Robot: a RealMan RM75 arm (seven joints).
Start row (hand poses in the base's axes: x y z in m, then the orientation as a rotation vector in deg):
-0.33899 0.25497 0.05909 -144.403 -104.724 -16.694
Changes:
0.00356 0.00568 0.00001 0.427 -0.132 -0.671
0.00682 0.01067 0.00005 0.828 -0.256 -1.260
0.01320 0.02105 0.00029 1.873 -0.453 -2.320
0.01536 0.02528 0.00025 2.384 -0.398 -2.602
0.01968 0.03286 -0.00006 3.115 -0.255 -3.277
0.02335 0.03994 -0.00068 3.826 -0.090 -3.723
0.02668 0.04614 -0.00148 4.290 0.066 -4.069
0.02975 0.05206 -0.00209 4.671 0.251 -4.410
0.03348 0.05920 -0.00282 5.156 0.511 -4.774
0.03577 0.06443 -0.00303 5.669 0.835 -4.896
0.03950 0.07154 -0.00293 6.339 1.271 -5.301
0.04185 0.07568 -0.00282 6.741 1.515 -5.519
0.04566 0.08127 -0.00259 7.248 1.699 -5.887
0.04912 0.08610 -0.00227 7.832 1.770 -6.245
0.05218 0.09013 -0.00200 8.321 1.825 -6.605
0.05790 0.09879 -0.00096 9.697 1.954 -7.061
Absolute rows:
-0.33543 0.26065 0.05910 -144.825 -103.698 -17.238
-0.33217 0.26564 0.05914 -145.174 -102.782 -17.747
-0.32579 0.27602 0.05938 -145.561 -100.925 -18.890
-0.32363 0.28025 0.05934 -145.468 -100.254 -19.242
-0.31931 0.28783 0.05903 -145.565 -98.944 -19.663
-0.31564 0.29491 0.05841 -145.445 -97.920 -20.032
-0.31231 0.30111 0.05761 -145.399 -97.171 -20.208
-0.30924 0.30703 0.05700 -145.394 -96.469 -20.279
-0.30551 0.31417 0.05627 -145.310 -95.654 -20.336
-0.30322 0.31940 0.05606 -144.964 -95.100 -20.327
-0.29949 0.32651 0.05616 -144.727 -94.075 -20.303
-0.29714 0.33065 0.05627 -144.565 -93.498 -20.310
-0.29333 0.33624 0.05650 -144.482 -92.696 -20.478
-0.28987 0.34107 0.05682 -144.368 -91.897 -20.850
-0.28681 0.34510 0.05709 -144.324 -91.158 -21.166
-0.28109 0.35376 0.05813 -143.708 -89.763 -22.071

